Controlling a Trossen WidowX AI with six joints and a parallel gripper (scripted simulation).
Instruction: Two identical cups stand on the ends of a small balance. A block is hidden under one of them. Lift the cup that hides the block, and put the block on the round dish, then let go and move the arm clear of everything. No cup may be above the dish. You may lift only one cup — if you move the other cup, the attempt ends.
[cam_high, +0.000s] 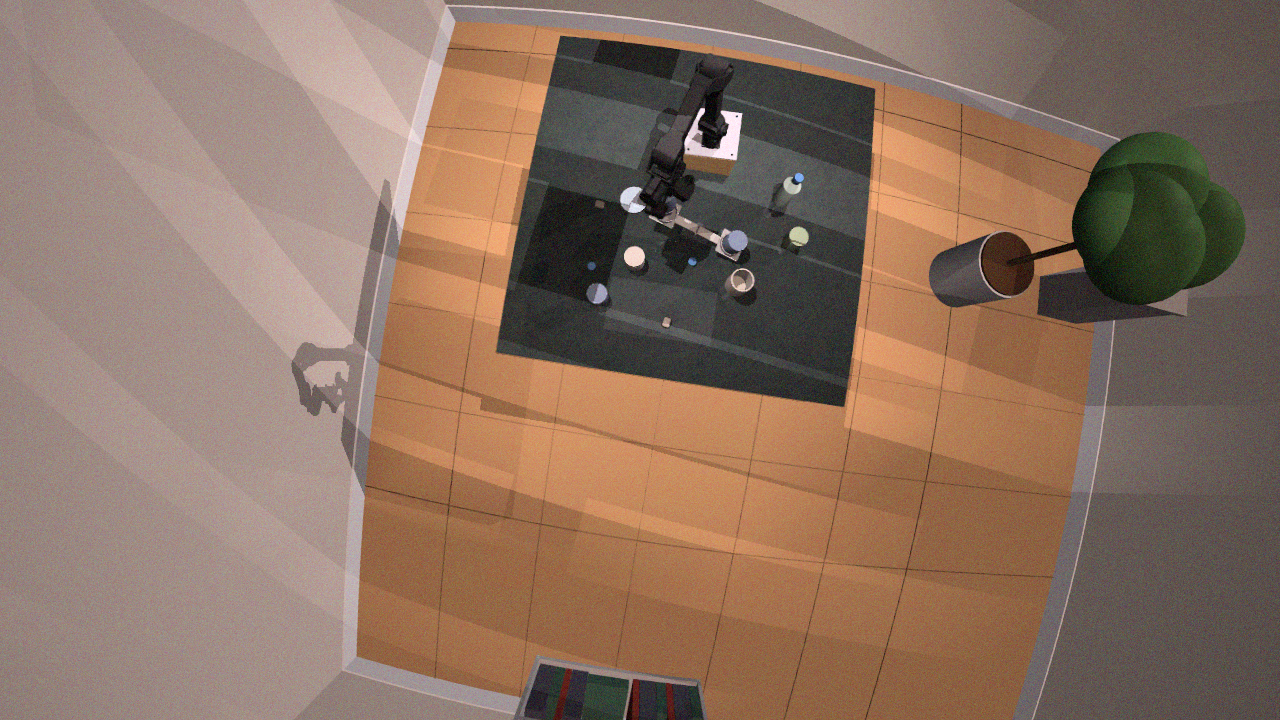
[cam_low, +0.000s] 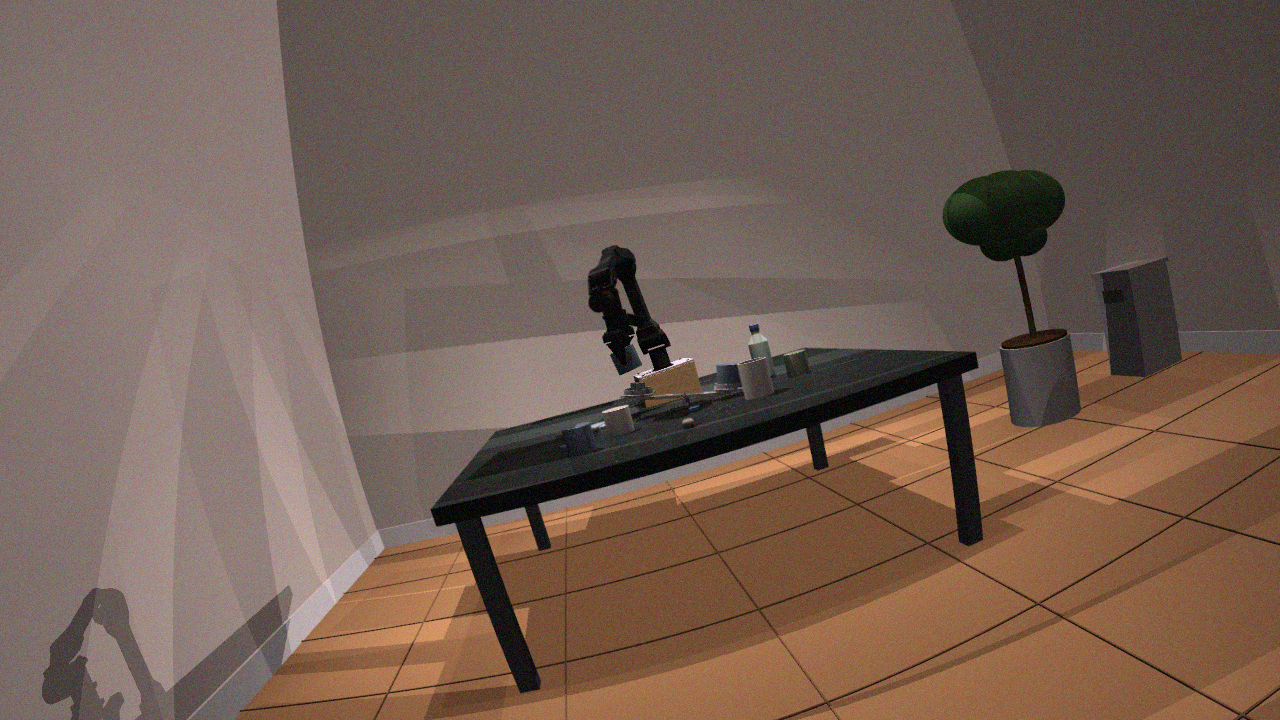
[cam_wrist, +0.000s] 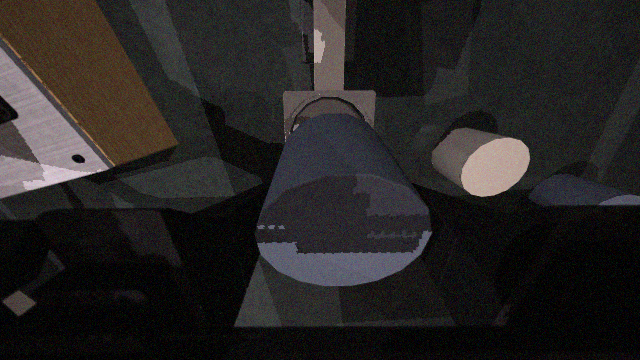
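My gripper tip is 70 mm above the grey block and 10 mm to the right of it. Round my gripper tip: round grey dish 160 mm below, 110 mm to the right, 60 mm behind; then cream cup 190 mm ahead, 120 mm below, 70 mm to the right; then balance beam 130 mm to the left, 120 mm below, 40 mm ahead.
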